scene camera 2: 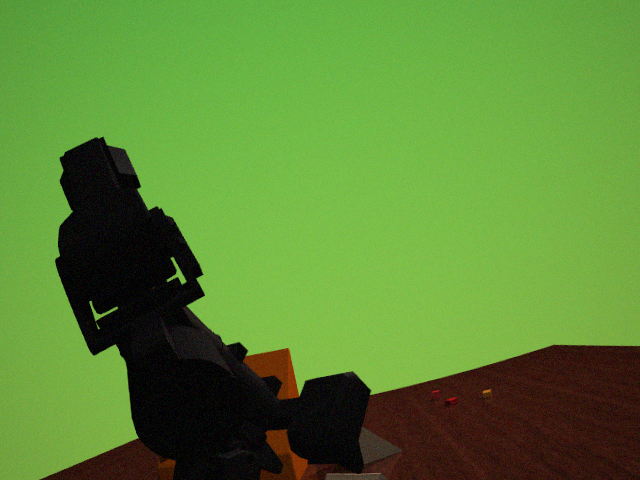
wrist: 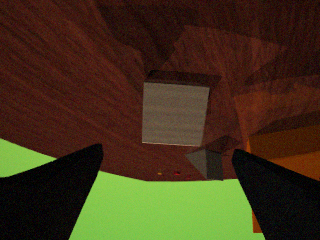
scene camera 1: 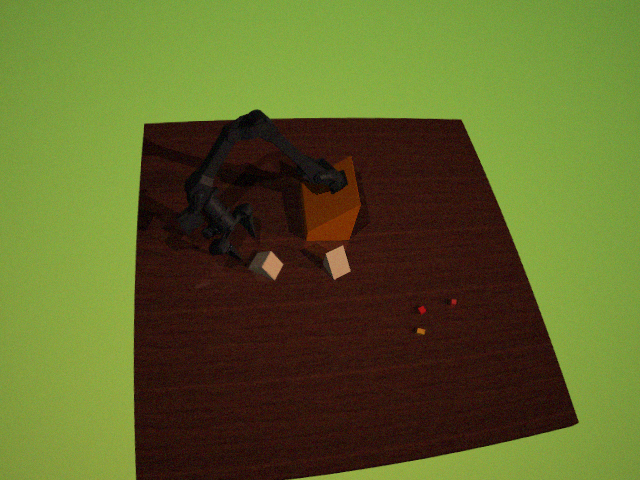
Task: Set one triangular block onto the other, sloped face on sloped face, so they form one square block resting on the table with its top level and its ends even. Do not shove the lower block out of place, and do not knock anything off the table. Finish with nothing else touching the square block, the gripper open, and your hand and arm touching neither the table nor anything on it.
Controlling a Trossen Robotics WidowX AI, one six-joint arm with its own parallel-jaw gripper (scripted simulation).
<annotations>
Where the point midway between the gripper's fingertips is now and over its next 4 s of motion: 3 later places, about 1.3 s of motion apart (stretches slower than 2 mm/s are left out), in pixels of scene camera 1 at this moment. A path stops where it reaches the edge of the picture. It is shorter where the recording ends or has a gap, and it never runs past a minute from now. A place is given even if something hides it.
My gripper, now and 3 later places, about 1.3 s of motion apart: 248, 248; 267, 256; 270, 249; 303, 261
</annotations>
